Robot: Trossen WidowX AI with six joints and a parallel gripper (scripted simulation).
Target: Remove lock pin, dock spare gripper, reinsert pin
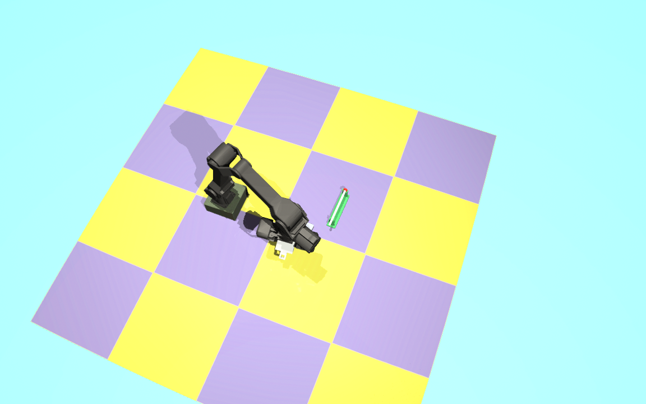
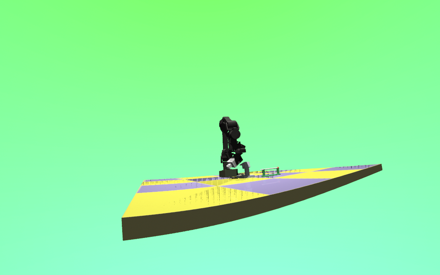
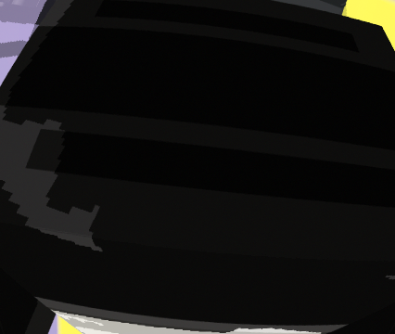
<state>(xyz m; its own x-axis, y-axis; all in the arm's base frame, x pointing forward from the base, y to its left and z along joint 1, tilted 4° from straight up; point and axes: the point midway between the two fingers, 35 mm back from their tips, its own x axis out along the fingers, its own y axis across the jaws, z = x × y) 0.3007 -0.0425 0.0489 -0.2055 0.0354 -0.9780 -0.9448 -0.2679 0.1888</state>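
The green cradle is 60 mm ahead of my gripper tip, 230 mm to the left of it and 70 mm below it. From my gripper tip the other things lie so: spare gripper (10 mm above); socket (20 mm behind, 90 mm to the left, 40 mm below).
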